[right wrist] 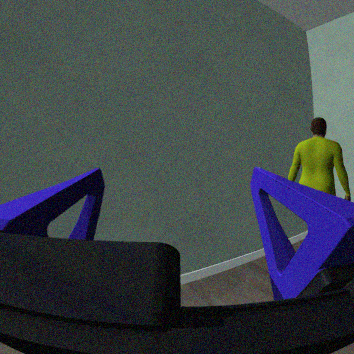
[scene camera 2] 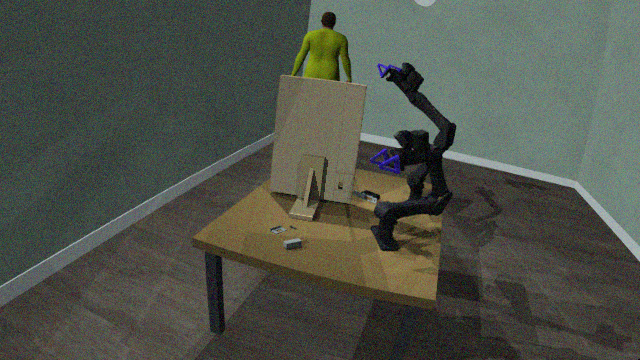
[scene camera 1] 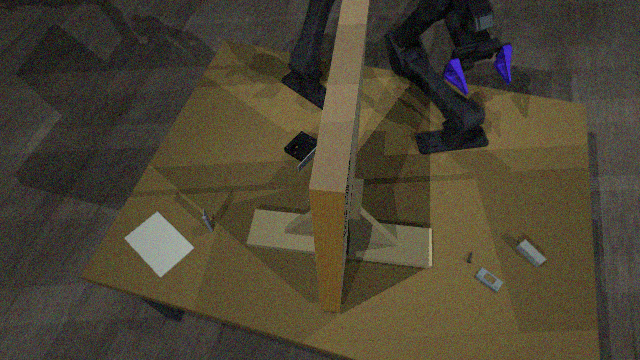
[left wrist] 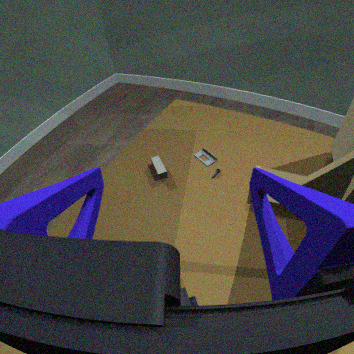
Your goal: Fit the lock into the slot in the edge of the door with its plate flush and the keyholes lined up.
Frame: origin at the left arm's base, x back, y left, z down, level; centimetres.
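Where they show: left gripper, fingertip midpoint: (scene camera 2: 374, 163) (scene camera 1: 488, 88) (left wrist: 176, 175); right gripper, fingertip midpoint: (right wrist: 176, 175) (scene camera 2: 383, 64); left arm's base, origin of the base link: (scene camera 2: 383, 238) (scene camera 1: 451, 140); right arm's base, origin of the base link: (scene camera 1: 310, 90).
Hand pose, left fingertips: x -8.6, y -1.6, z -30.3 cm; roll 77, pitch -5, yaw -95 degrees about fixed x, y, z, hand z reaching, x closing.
Each offset is from my left fingertips to the top centre of the thing. "pt": to the spot under its first point.
The door @(dx -17.8, dy -35.6, dz -25.8 cm) (scene camera 1: 332, 125) (scene camera 2: 310, 120) stands upright on the table. A small dark opening shows low in its face in scene camera 2; the edge slot cannot be made out. The lock @(dx +11.9, dy -41.6, dz +27.7 cm) (scene camera 1: 299, 145) (scene camera 2: 371, 195), a black case with a grey plate, lies on the table close to the door, partly hidden by it in scene camera 1. My left gripper (scene camera 1: 488, 88) (scene camera 2: 375, 164) (left wrist: 176, 175) is open and empty, in the air above the table, apart from the lock. My right gripper (scene camera 2: 381, 70) (right wrist: 176, 175) is open and empty, higher up near the door's top level.
The door's foot @(pt dx -24.2, dy -17.6, dz +28.5 cm) (scene camera 1: 415, 250) spreads on both sides. A grey block @(dx -28.5, dy +10.0, dz +28.1 cm) (scene camera 1: 531, 253) (scene camera 2: 292, 244) (left wrist: 159, 167), a holed plate @(dx -33.2, dy -1.8, dz +29.3 cm) (scene camera 1: 497, 285) (left wrist: 211, 162) and a dark pin @(dx -27.2, dy -4.5, dz +29.3 cm) (scene camera 1: 470, 257) (left wrist: 216, 173) lie on the table. A white sheet @(dx -12.3, dy -81.7, dz +30.2 cm) (scene camera 1: 159, 244) and a thin grey piece @(dx -9.7, dy -68.4, dz +22.7 cm) (scene camera 1: 207, 221) lie left.
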